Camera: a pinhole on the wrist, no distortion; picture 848 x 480 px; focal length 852.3 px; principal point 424.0 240.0 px. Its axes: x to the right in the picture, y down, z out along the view. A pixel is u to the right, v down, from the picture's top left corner.
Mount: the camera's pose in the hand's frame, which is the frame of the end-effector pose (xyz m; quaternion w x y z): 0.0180 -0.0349 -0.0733 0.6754 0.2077 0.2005 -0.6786
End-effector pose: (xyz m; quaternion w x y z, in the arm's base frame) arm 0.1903 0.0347 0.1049 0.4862 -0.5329 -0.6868 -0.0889
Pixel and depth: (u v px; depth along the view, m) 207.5 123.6 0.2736
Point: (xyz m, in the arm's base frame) -0.0258 0.0905 0.0400
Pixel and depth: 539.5 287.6 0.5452
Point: -0.3288 0.1144 0.1207
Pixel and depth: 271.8 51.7 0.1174
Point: 0.1021 0.0176 0.1120
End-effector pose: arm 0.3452 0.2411 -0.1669 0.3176 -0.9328 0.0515 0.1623
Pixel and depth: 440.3 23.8 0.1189
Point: 0.3463 0.3369 -0.1216
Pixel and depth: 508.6 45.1 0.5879
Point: 0.2070 0.7968 -0.1767
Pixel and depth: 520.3 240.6 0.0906
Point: 0.3808 0.3133 -0.1162
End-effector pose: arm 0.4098 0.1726 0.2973 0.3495 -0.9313 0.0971 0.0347
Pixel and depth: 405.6 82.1 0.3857
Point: 0.4035 0.5247 0.2700
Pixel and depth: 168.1 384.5 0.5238
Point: 0.5501 0.5962 0.0692
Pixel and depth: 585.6 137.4 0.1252
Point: 0.4367 0.2753 0.3634
